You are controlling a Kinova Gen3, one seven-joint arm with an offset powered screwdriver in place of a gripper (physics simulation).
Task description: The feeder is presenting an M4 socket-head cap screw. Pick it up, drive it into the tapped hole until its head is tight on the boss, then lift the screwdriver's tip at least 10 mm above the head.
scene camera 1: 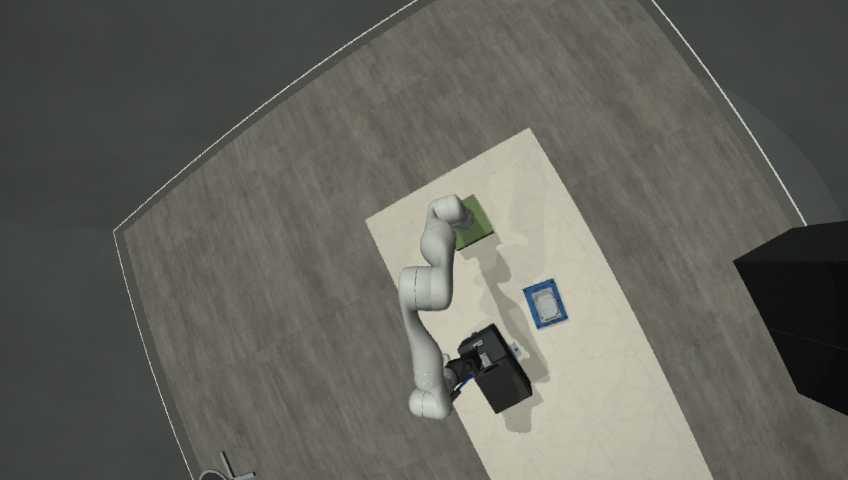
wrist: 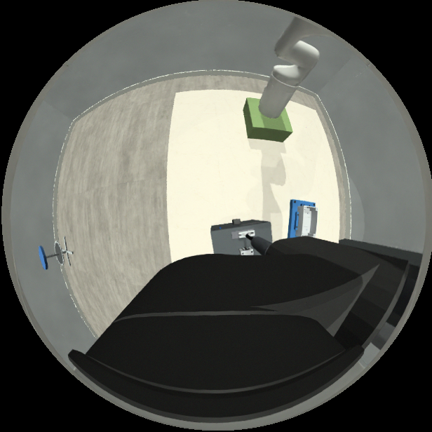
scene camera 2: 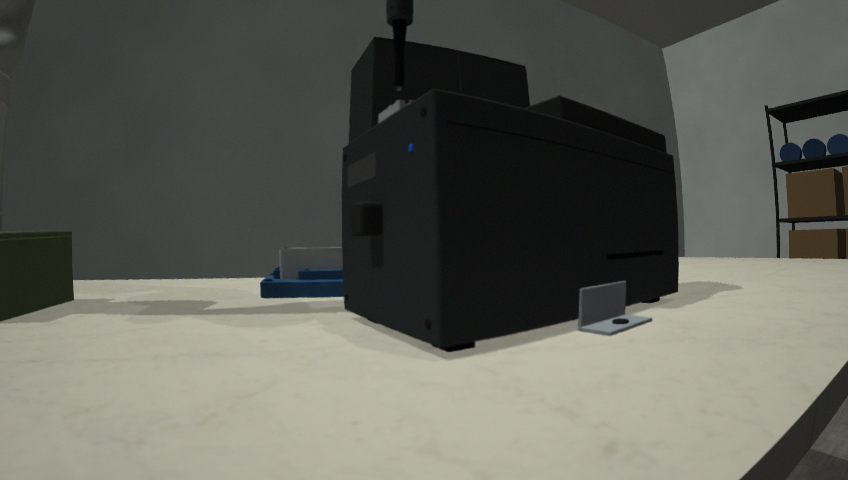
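The black feeder (scene camera 1: 504, 380) (scene camera 2: 553, 226) (wrist: 225, 240) stands on the table. My screwdriver's tip (scene camera 2: 399, 86) (wrist: 248, 235) is upright, a little above the pale pick-up block (scene camera 2: 392, 111) (wrist: 239, 234) on the feeder's top. In scene camera 2 a small, light metal screw (scene camera 2: 399, 89) shows right under the tip and seems to be held on it; its shank is hard to make out. In scene camera 1 the tip is hidden by the tool. A pale housing (scene camera 1: 546, 303) (scene camera 2: 309, 261) (wrist: 307, 221) sits on a blue fixture (scene camera 1: 530, 303) (scene camera 2: 303, 289) (wrist: 295, 207); its tapped hole cannot be made out.
The green block (scene camera 1: 480, 221) (scene camera 2: 35, 267) (wrist: 267, 134) is under the arm's base. A small grey angle bracket (scene camera 1: 515, 349) (scene camera 2: 602, 303) is beside the feeder. A large black cabinet (scene camera 1: 791, 309) stands off the table. A shelf rack (scene camera 2: 775, 196) is at the far wall.
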